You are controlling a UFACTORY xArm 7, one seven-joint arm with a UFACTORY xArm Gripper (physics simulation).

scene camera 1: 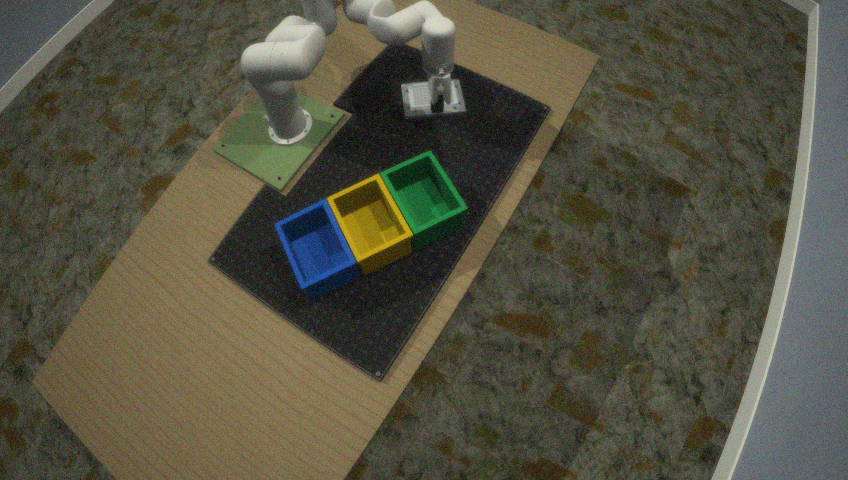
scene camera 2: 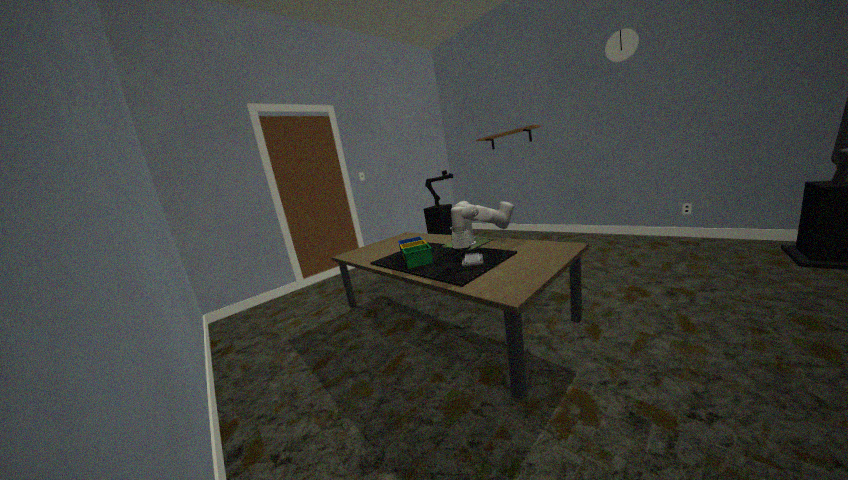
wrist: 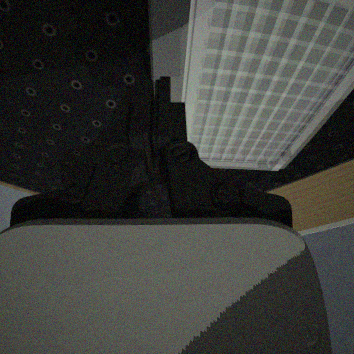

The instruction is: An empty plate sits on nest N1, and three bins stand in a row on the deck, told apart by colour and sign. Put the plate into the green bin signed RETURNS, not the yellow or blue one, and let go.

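Seen in the pictures: gripper, fingertip midpoint: [scene camera 1: 437, 110] [scene camera 2: 462, 258] [wrist: 155, 98]; arm's base at its link origin: [scene camera 1: 290, 127].
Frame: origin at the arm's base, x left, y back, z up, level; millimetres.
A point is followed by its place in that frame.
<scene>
The pale gridded plate [scene camera 1: 418, 95] {x 223, y -279, z 27 mm} [wrist: 260, 75] {x 228, y -301, z 28 mm} sits on the light grey nest [scene camera 1: 416, 113] {x 173, y -299, z 14 mm} [wrist: 169, 67] {x 197, y -331, z 14 mm}. My gripper [scene camera 1: 438, 105] {x 199, y -347, z 23 mm} [wrist: 155, 98] {x 199, y -347, z 23 mm} is shut and empty, its black fingertips low beside the plate's long edge in the wrist view. How far they are above the nest is unclear. In scene camera 2 the plate and nest are a small pale block and the fingers cannot be made out. The green bin [scene camera 1: 423, 201] {x -52, y -435, z 8 mm} [scene camera 2: 418, 256] {x -25, y -483, z 65 mm} is the bin of the row nearest the nest, and its inside looks empty. Its sign is not readable.
The yellow bin [scene camera 1: 370, 224] {x -160, y -352, z 8 mm} [scene camera 2: 415, 245] {x -129, y -395, z 102 mm} stands in the middle of the row, touching the green bin, and the blue bin [scene camera 1: 316, 249] {x -272, y -269, z 8 mm} [scene camera 2: 410, 240] {x -324, y -257, z 88 mm} stands at the far end. All are on the black deck [scene camera 1: 380, 333] {x -375, y -496, z 2 mm}. The arm's base stands on a green mounting board [scene camera 1: 243, 139] {x -88, y 111, z -1 mm}.
</scene>
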